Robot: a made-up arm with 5 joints.
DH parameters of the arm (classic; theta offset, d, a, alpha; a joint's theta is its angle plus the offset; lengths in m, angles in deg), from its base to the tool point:
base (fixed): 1.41 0 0.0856 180
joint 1: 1.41 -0.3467 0.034 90
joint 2: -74.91 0 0.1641 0
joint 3: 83.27 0 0.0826 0
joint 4: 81.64 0.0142 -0.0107 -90
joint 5: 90 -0.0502 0.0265 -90
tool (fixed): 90 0.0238 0 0
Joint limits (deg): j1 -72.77..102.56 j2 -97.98..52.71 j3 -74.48..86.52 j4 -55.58..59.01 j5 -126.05..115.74
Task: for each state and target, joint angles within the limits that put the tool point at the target. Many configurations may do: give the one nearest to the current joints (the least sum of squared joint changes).
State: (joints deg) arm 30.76 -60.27 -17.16 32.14 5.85
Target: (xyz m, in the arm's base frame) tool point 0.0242 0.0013 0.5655
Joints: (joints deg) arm 12.86 -73.99 -3.68 37.39 -5.46
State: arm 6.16 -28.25 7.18 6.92 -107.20
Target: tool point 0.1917 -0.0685 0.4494
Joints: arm 32.45 -23.78 30.24 16.16 -103.70
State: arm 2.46 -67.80 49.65 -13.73 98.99
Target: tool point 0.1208 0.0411 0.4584
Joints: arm 6.38 -69.52 73.14 -5.09 101.12
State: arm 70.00 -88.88 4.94 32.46 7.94
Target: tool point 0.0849 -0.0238 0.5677
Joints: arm 70.72 -58.49 9.67 35.44 7.02
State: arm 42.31 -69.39 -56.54 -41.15 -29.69
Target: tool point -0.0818 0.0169 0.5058
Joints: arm 11.04 -57.08 -73.88 -55.58 -14.89
